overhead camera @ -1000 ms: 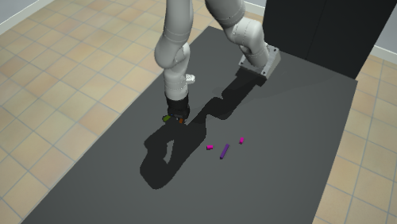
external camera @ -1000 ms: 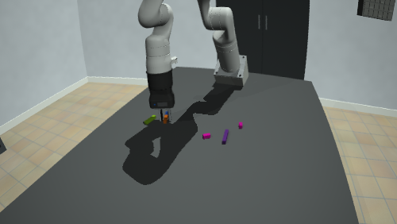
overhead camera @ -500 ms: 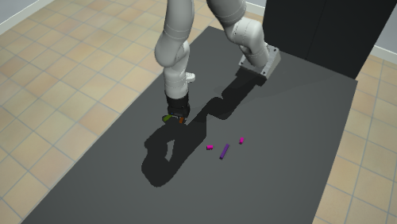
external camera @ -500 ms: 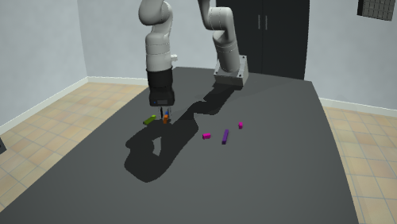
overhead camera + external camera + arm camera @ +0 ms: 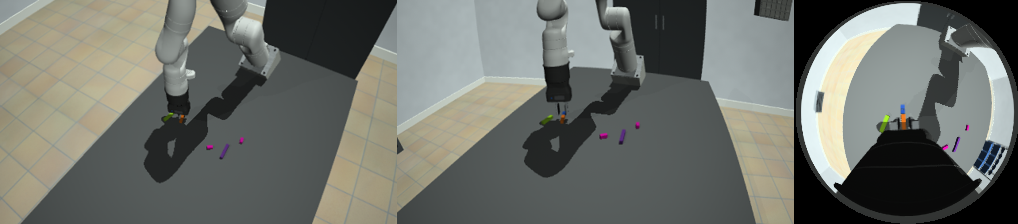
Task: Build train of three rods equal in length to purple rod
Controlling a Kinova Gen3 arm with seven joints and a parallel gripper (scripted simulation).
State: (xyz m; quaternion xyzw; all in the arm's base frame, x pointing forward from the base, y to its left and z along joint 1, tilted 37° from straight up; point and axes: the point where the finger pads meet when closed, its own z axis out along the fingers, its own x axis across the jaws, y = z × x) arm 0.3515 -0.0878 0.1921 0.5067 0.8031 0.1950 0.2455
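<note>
Right now the orange rod is 40 mm below my hand. The rest, counted from my hand: lime rod (50 mm to the right, 40 mm below, 30 mm ahead); purple rod (220 mm to the left, 40 mm below, 10 mm ahead).
</note>
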